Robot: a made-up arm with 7 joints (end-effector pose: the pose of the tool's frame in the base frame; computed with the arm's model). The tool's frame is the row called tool. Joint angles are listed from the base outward.
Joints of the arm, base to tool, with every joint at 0 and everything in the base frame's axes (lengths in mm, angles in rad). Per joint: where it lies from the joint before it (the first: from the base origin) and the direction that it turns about. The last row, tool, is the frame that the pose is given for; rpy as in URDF.
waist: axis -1 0 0 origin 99.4 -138.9 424.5
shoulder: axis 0 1 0 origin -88.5 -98.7 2.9
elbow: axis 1 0 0 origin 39.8 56.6 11.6
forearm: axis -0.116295 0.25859 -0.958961 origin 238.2 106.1 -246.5
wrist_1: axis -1 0 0 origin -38.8 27.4 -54.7
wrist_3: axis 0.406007 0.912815 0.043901 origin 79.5 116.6 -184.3
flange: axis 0 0 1 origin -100 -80.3 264.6
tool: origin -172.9 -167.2 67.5 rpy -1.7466 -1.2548 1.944
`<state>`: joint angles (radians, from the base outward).
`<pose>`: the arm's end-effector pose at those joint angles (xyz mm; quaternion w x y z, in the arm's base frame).
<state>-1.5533 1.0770 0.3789 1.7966 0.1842 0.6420 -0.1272</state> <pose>137.8 41.5 508.7 0.8604 0.0988 0.4961 0.0623</pose>
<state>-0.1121 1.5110 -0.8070 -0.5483 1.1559 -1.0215 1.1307</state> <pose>-181.2 -360.0 404.7 0.2497 -0.5861 0.0329 -0.7701</pose>
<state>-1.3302 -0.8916 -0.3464 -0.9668 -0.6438 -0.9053 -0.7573</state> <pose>265.8 170.8 65.5 0.0536 -0.1252 0.7715 0.6214</pose>
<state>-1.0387 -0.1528 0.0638 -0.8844 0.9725 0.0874 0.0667</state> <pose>104.7 -71.1 325.4 0.2818 0.0155 -0.9468 0.1548</pose>
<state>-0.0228 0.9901 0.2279 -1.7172 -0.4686 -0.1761 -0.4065</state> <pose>-103.2 -294.1 -79.3 0.5909 0.6648 -0.4476 -0.0924</pose>
